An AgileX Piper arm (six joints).
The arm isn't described. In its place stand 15 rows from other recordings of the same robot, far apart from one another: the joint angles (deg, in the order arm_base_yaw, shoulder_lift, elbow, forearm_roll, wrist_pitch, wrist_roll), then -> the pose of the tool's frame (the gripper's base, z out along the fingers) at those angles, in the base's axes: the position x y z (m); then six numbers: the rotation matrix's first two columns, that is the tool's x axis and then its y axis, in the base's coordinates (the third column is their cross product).
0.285 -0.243 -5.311 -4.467 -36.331 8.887 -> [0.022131 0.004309 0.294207 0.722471 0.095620 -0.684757 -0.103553 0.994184 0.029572]
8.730 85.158 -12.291 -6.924 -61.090 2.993 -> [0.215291 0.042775 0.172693 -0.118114 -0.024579 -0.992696 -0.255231 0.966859 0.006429]
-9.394 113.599 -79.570 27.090 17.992 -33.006 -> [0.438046 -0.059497 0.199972 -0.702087 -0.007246 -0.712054 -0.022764 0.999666 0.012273]
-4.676 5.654 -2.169 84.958 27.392 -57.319 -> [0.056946 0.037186 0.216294 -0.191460 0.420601 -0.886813 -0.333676 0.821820 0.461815]
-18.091 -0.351 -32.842 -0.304 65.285 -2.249 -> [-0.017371 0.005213 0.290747 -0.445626 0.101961 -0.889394 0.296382 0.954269 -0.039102]
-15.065 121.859 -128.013 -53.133 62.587 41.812 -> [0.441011 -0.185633 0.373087 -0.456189 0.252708 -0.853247 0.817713 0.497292 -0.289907]
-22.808 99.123 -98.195 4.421 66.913 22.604 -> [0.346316 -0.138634 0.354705 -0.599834 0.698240 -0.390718 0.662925 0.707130 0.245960]
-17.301 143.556 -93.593 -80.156 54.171 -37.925 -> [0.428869 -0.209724 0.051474 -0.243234 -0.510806 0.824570 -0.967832 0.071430 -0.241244]
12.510 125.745 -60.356 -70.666 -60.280 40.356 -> [0.359072 0.156056 0.096200 -0.274807 -0.206530 -0.939056 -0.911622 0.366443 0.186185]
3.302 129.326 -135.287 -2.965 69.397 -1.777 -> [0.497873 0.024311 0.308798 -0.847827 -0.098158 -0.521108 -0.074032 0.995004 -0.066974]
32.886 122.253 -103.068 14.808 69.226 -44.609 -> [0.360188 0.258787 0.213410 -0.295503 -0.922718 -0.247525 -0.954959 0.277961 0.103883]
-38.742 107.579 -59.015 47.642 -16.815 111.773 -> [0.295354 -0.261919 0.176475 0.664225 -0.067138 0.744512 -0.544692 -0.725583 0.420523]
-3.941 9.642 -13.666 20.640 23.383 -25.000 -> [0.060783 0.008573 0.249113 -0.216364 -0.087597 -0.972375 -0.090761 0.993459 -0.069301]
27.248 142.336 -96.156 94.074 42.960 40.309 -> [0.419183 0.285454 0.075884 -0.180575 0.481449 0.857671 0.961580 -0.096909 0.256851]
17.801 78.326 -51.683 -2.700 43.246 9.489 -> [0.248916 0.076838 0.252974 -0.892809 -0.149257 -0.424987 -0.177154 0.983822 0.026643]
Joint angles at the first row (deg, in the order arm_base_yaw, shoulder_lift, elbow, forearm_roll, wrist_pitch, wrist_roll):
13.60, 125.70, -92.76, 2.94, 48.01, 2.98
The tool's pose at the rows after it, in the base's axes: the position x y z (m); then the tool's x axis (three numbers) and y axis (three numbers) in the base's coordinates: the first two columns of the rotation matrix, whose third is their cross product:
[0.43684 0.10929 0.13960 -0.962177 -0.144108 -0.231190 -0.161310 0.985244 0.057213]
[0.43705 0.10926 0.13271 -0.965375 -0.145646 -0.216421 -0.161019 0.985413 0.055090]
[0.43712 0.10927 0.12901 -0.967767 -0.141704 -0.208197 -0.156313 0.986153 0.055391]
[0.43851 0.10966 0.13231 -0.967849 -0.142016 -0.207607 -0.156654 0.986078 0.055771]
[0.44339 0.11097 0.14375 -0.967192 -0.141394 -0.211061 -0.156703 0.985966 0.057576]
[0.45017 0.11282 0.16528 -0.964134 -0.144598 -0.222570 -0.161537 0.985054 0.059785]
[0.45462 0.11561 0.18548 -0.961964 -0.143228 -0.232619 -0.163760 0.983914 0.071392]
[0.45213 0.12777 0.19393 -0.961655 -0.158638 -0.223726 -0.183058 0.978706 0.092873]
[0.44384 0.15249 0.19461 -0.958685 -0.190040 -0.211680 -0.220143 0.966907 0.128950]
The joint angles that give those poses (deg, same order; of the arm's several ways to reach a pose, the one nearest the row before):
13.60, 126.20, -92.76, 2.94, 47.99, 2.98
13.60, 127.07, -92.76, 2.88, 47.99, 2.98
13.60, 127.55, -92.76, 2.88, 47.99, 3.23
13.60, 127.55, -93.58, 2.88, 48.85, 3.25
13.60, 127.55, -96.39, 2.88, 51.43, 3.38
13.60, 127.29, -101.02, 2.88, 55.65, 3.33
13.69, 127.06, -105.29, 3.46, 59.50, 3.33
14.97, 127.00, -107.13, 4.76, 61.83, 3.22
17.77, 126.99, -107.26, 6.94, 62.44, 3.22

